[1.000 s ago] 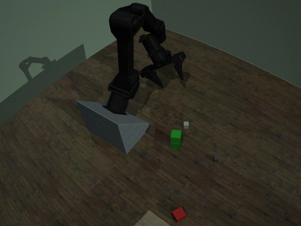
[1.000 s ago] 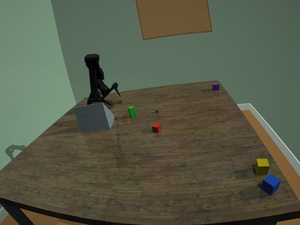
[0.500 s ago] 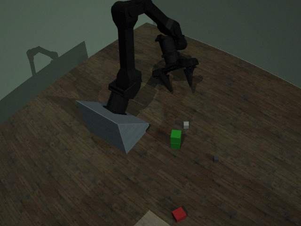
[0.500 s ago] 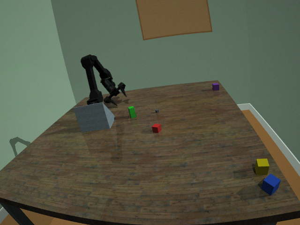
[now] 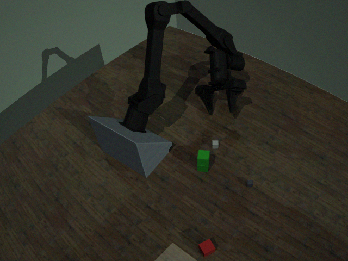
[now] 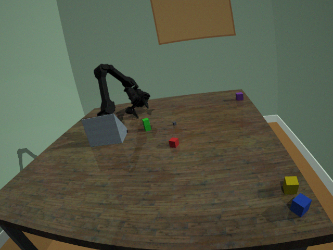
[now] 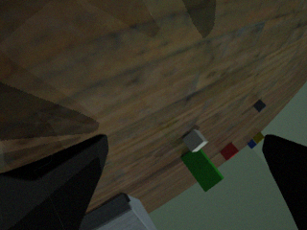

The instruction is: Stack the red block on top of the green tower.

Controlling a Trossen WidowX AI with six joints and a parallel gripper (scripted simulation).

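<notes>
My gripper tip is 21 cm short of the grey cube, 15 cm to the left of it and 3 cm above it. Also, from my gripper tip: purple cube: 63 cm ahead, 16 cm to the left, 1 cm below; red block: 37 cm to the right, 24 cm ahead, 2 cm below; yellow cube: 72 cm to the right, 63 cm ahead, 1 cm below.
</notes>
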